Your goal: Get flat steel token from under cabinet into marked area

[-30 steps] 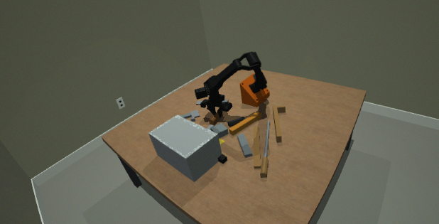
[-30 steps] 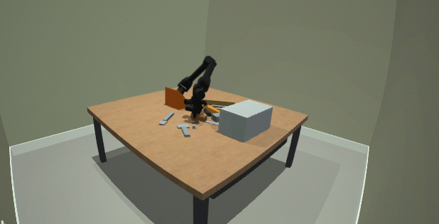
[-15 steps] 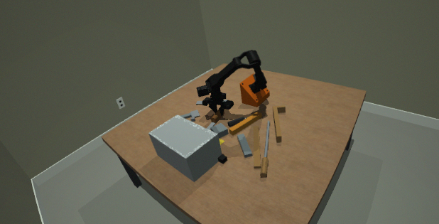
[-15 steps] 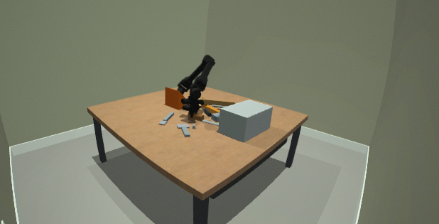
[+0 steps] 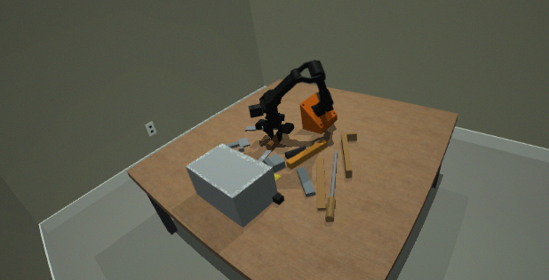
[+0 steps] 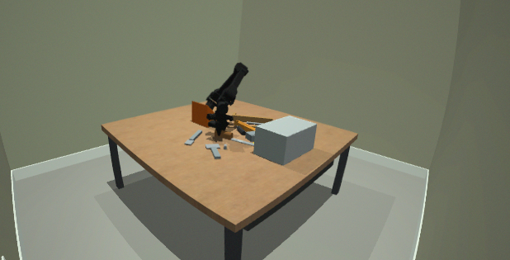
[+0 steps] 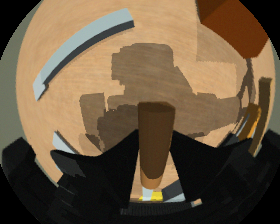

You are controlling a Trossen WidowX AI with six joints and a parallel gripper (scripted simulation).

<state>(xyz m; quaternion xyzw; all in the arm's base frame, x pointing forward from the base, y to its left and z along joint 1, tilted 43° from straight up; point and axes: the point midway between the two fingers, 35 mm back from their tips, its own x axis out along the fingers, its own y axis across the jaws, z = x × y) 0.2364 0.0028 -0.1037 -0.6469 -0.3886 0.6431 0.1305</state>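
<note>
The grey block is 14 cm to the left of my gripper tip, 14 cm ahead of it and 1 cm above it. Round my gripper tip: wooden stick (37 cm to the left, 9 cm ahead); then orange bar (21 cm to the left, 1 cm above); then grey t-piece (15 cm to the right, 15 cm ahead).
</note>
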